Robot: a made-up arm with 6 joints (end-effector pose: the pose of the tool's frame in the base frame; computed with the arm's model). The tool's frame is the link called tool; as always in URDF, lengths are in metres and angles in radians.
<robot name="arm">
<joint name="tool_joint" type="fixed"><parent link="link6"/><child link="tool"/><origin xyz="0 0 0"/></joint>
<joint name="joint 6" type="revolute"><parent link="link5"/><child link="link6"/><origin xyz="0 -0.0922 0"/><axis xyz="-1 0 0"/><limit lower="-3.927" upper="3.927" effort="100" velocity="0.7"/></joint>
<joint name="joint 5" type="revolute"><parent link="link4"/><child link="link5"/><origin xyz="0.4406 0 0"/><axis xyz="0 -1 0"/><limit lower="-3.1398" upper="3.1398" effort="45" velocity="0.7"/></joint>
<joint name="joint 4" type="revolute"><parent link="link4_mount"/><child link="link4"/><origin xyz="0 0 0"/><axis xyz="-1 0 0"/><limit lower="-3.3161" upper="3.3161" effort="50" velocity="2.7"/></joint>
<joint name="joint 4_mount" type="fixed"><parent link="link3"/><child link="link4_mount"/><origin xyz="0 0 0"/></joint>
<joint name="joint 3" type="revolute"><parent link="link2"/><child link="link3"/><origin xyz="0 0 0.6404"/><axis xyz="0 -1 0"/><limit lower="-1.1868" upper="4.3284" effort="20" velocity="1"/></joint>
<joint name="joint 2" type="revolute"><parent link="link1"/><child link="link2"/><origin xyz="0 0 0"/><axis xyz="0 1 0"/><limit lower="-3.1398" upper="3.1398" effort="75" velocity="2"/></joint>
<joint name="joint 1" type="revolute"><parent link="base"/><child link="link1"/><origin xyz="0 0 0.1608"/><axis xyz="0 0 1"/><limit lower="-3.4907" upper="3.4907" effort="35" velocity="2.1"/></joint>
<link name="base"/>
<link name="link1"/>
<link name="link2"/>
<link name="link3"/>
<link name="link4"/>
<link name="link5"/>
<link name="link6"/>
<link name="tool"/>
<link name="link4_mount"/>
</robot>
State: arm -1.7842 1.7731 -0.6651 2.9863 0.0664 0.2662
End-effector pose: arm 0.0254 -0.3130 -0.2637 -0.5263 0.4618 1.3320
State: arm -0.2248 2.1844 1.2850 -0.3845 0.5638 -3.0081
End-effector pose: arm 0.7321 -0.2551 -0.5744 -2.8321 0.6668 0.4809
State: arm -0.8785 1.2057 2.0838 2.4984 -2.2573 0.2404
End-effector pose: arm 0.5911 -0.5972 0.7638 -0.2958 -0.8441 2.6500
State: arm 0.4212 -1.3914 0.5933 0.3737 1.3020 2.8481
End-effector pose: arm -0.7298 -0.4210 0.6649 0.1886 -0.2183 -3.0780
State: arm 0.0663 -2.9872 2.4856 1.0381 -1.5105 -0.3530
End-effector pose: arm 0.2653 -0.0293 -0.7365 -1.0533 1.8449 -0.7304
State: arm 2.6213 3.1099 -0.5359 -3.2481 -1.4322 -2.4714
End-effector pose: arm 0.2756 -0.2636 -0.2750 2.5061 -0.1075 -1.3266
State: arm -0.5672 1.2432 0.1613 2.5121 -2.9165 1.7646
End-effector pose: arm 0.7664 -0.3998 0.0034 0.1031 -1.8848 0.2430
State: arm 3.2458 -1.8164 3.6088 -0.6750 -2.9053 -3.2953
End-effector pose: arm 0.3671 0.1108 -0.3659 -0.4043 -0.6396 -0.2085
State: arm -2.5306 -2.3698 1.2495 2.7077 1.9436 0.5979
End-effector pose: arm 0.7197 0.4019 -0.5351 0.0756 -1.2478 -0.3257
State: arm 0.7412 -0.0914 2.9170 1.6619 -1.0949 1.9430
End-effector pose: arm -0.3799 -0.3364 0.7660 -0.4402 0.3648 -1.2749
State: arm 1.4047 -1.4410 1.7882 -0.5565 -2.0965 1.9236
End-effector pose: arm -0.1010 -1.0763 0.2537 -0.8909 -2.0589 -0.2424
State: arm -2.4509 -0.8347 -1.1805 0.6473 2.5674 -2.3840
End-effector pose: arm -0.0151 0.0830 0.4937 0.2232 -0.7455 0.2646
